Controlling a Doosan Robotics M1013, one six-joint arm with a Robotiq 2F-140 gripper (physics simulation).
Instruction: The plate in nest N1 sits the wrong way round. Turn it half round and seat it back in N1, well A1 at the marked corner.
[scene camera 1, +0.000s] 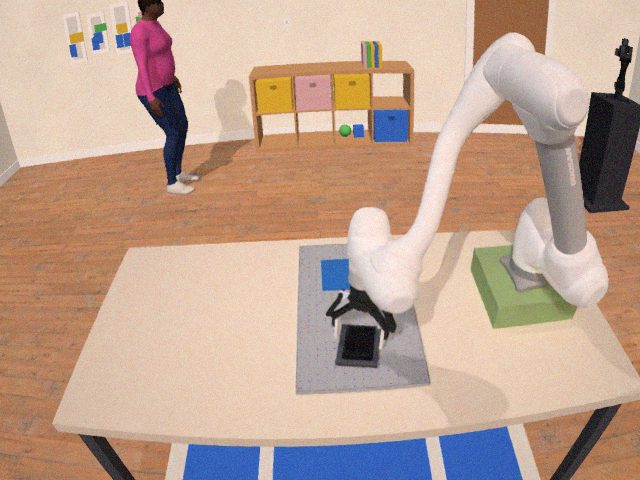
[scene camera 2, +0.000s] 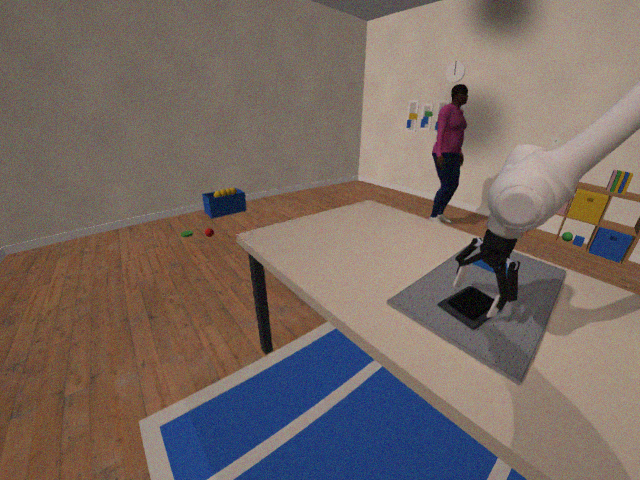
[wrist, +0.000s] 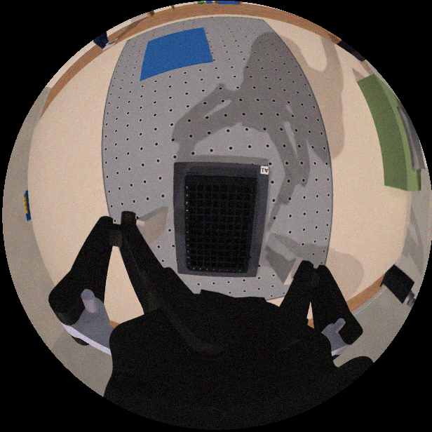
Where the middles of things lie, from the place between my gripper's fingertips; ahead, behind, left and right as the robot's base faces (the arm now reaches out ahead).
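Relative to my hand, the flat blue square (scene camera 1: 335, 272) is 36 cm to the right of it, 1 cm ahead of it and 3 cm below it. The black well plate (scene camera 1: 359, 340) is 1 cm below my hand, and the dark grey nest (wrist: 203, 167) is 2 cm below my hand.
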